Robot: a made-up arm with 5 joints.
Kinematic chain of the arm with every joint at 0, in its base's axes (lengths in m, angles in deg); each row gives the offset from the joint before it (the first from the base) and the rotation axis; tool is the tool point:
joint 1: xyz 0 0 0.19 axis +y
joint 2: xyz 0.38 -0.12 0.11 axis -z
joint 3: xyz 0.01 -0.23 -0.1 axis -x
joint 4: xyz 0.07 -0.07 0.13 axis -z
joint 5: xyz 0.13 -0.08 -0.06 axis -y
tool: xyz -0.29 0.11 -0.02
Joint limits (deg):
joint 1: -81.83..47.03
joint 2: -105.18..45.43
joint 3: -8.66..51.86
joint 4: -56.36..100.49
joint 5: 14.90..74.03
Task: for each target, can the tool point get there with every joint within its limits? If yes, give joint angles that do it. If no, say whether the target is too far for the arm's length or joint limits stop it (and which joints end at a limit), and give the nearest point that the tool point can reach.
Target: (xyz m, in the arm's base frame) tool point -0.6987 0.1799 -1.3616
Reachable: no: too far | nearest point 0.2959 0.0763 -0.4543 | short by 1.350 m
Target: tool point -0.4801 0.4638 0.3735
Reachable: no: joint limits stop it (at a limit: joint 1, joint 2, joint 3, joint 4, joint 5) | nearest point 0.0743 0.0531 0.6832 | short by 0.756 m
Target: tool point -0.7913 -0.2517 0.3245
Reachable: no: joint limits stop it (at a limit: joint 1, joint 2, joint 3, joint 4, joint 5) | nearest point -0.1155 -0.3520 0.3160 | short by 0.683 m
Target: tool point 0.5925 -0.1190 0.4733
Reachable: yes | joints -38.10 -68.05 1.16 78.91 46.12
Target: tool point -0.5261 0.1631 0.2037
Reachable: no: joint limits stop it (at a limit: joint 1, joint 2, joint 3, joint 5) | nearest point -0.0815 -0.3115 0.3094 | short by 0.659 m
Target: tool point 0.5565 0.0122 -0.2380
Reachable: yes | joints 21.83 -91.94 2.54 32.17 66.13
